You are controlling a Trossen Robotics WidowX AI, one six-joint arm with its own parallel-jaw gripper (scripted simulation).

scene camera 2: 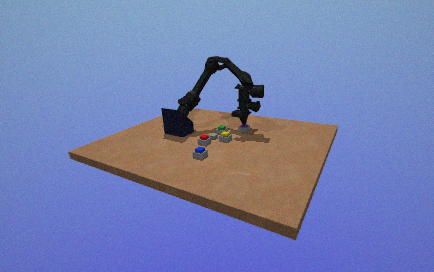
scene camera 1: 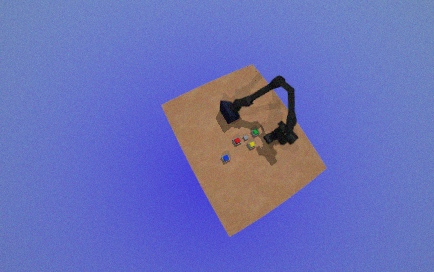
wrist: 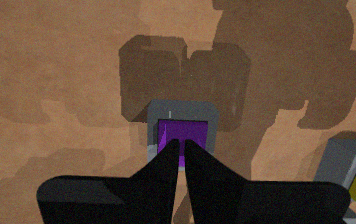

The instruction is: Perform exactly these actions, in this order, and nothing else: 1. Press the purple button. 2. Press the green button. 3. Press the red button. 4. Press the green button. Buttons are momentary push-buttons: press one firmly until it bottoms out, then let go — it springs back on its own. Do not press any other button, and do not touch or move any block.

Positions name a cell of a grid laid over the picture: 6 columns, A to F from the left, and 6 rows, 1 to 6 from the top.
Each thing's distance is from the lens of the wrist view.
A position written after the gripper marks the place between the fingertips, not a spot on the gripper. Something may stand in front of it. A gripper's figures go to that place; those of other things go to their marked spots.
gripper (wrist: D4): 12 cm
purple button (wrist: C4): 11 cm
